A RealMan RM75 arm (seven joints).
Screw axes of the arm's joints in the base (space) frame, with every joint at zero. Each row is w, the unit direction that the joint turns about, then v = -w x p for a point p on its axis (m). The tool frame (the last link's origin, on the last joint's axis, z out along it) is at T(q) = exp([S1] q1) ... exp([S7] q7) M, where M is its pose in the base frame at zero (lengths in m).
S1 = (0, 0, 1, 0, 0, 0)
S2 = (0, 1, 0, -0.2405, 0, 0)
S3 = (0, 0, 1, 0, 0, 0)
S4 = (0, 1, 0, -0.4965, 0, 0)
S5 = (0, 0, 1, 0, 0, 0)
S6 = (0, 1, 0, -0.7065, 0, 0)
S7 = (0, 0, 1, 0, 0, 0)
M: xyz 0 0 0.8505 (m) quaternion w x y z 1 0 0 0
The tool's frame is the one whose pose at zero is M.
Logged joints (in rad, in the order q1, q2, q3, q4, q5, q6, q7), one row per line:
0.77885, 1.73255, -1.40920, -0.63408, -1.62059, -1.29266, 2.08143
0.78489, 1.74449, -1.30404, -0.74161, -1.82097, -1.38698, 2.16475
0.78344, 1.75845, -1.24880, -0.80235, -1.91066, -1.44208, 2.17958
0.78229, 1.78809, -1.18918, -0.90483, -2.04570, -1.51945, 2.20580
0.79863, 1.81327, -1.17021, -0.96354, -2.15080, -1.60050, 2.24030
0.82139, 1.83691, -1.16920, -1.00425, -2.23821, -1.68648, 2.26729
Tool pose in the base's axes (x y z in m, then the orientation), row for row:
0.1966, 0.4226, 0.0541, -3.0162, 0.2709, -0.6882
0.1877, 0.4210, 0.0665, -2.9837, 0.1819, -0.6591
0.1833, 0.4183, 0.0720, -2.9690, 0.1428, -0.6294
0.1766, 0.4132, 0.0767, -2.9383, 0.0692, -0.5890
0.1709, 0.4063, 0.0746, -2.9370, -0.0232, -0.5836
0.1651, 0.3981, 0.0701, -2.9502, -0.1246, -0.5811
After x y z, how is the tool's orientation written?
As angles about the fixed x, y, z axes (roll, pitch, yaw), in radians.
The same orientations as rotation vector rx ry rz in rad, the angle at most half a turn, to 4 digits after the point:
-2.7372, 1.0074, 0.3124
-2.7641, 0.9677, 0.1777
-2.7816, 0.9245, 0.1209
-2.7981, 0.8595, 0.0103
-2.8262, 0.8453, -0.1199
-2.8629, 0.8374, -0.2603

